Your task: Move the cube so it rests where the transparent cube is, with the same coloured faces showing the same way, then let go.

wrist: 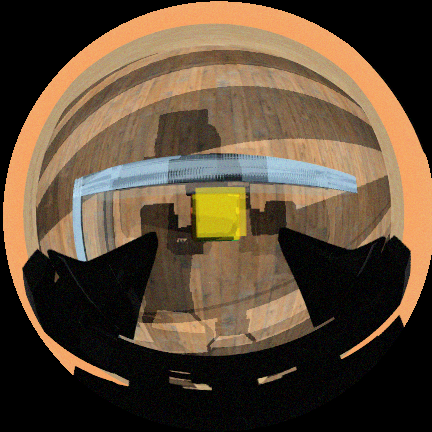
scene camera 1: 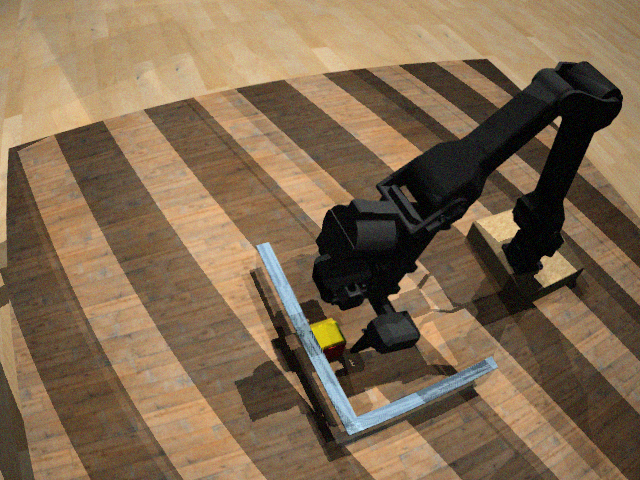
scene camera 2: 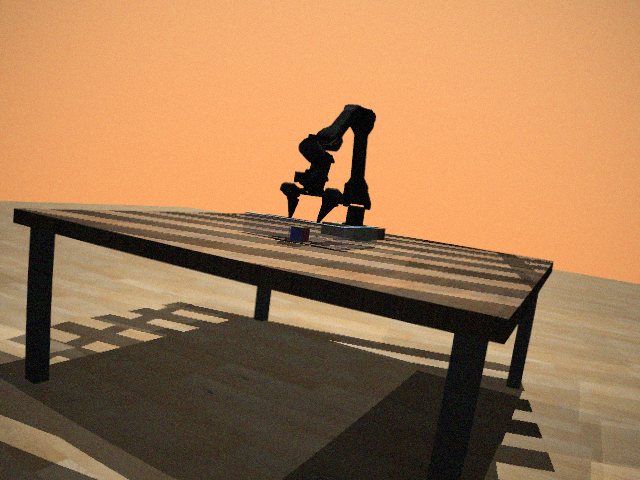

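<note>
The cube rests on the table with its yellow face up. A red side shows in scene camera 1, blue and red sides in scene camera 2, and a thin green edge in the wrist view. The transparent cube overlaps it almost fully, also yellow on top; a see-through strip of it shows along the cube's right and upper edges in the wrist view. My gripper is open and empty, above the table beside the cube, on the arm base's side. One finger is hidden in scene camera 1.
A light blue L-shaped wall stands on the striped table. Its long side runs close beside the cube, and its short side reaches toward the arm base's side. The arm stands on a base block.
</note>
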